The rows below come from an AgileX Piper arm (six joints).
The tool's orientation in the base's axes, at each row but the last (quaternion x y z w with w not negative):
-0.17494 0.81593 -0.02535 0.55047
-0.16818 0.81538 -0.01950 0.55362
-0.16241 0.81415 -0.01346 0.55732
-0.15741 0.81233 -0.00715 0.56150
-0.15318 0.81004 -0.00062 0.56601
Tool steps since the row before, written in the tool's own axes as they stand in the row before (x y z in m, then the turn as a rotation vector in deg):
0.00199 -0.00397 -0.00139 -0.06 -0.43 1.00
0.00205 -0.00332 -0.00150 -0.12 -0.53 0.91
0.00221 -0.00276 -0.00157 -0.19 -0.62 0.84
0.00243 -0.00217 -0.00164 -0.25 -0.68 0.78
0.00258 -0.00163 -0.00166 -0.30 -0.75 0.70
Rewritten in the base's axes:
-0.00090 -0.00456 -0.00030 1.04 -0.23 -0.24
-0.00120 -0.00397 -0.00053 1.00 -0.32 -0.13
-0.00146 -0.00348 -0.00084 0.98 -0.40 -0.02
-0.00174 -0.00297 -0.00120 0.96 -0.45 0.07
-0.00192 -0.00248 -0.00148 0.92 -0.52 0.15

